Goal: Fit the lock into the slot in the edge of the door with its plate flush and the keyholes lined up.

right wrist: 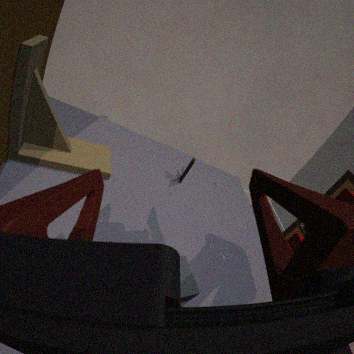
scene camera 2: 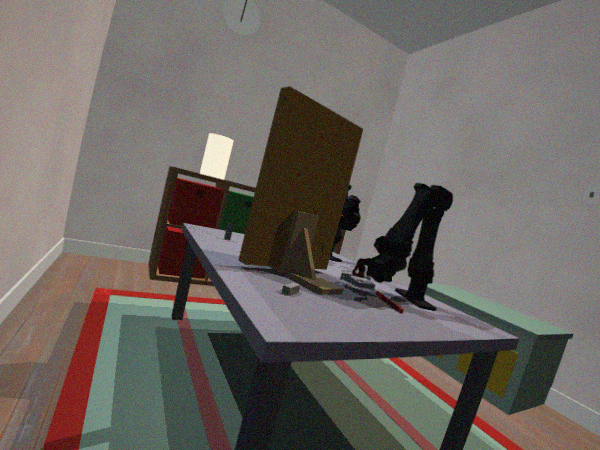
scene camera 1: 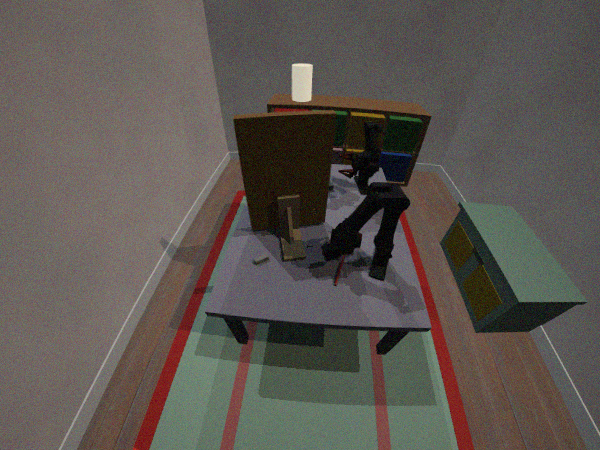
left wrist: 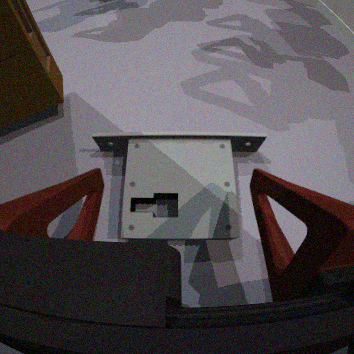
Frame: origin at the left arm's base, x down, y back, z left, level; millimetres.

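Seen in the pictures: left gripper, fingertip midpoint: (scene camera 2: 363,274) (left wrist: 176,176); right gripper, fingertip midpoint: (right wrist: 176,176) (scene camera 1: 338,163); left arm's base at its link origin: (scene camera 2: 413,299) (scene camera 1: 380,261); right arm's base at its link origin: (scene camera 1: 362,185).
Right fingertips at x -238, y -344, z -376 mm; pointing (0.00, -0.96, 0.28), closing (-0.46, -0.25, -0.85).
Observation:
Offsets run from my right fingertips to a thing's middle.
The grey lock {dx +227, dy +149, dz +302 mm} (scene camera 2: 357,281) (left wrist: 180,162) lies with its case flat, its keyhole opening facing up and its face plate at the far end in the left wrist view. My left gripper (left wrist: 176,176) is open, one finger on each side of the case, with gaps between. The brown door {dx -62, dy -151, dz +331 mm} (scene camera 1: 285,170) (scene camera 2: 310,175) (left wrist: 22,85) stands upright; in the left wrist view its edge, with a narrow recess, is at the upper left, apart from the lock. My right gripper (scene camera 1: 345,164) (right wrist: 176,176) is open and empty, raised above the table's far part in scene camera 1.
A wooden foot (scene camera 1: 293,251) (scene camera 2: 325,286) (right wrist: 87,157) braces the door. A small block {dx +227, dy -165, dz +589 mm} (scene camera 1: 260,260) (scene camera 2: 290,289) lies near it. A red rod {dx +232, dy +180, dz +493 mm} (scene camera 1: 339,270) (scene camera 2: 390,302) lies near the left arm's base. A small dark upright object {dx +200, dy -389, dz -31 mm} (scene camera 2: 228,233) (right wrist: 187,170) stands near the table's far edge.

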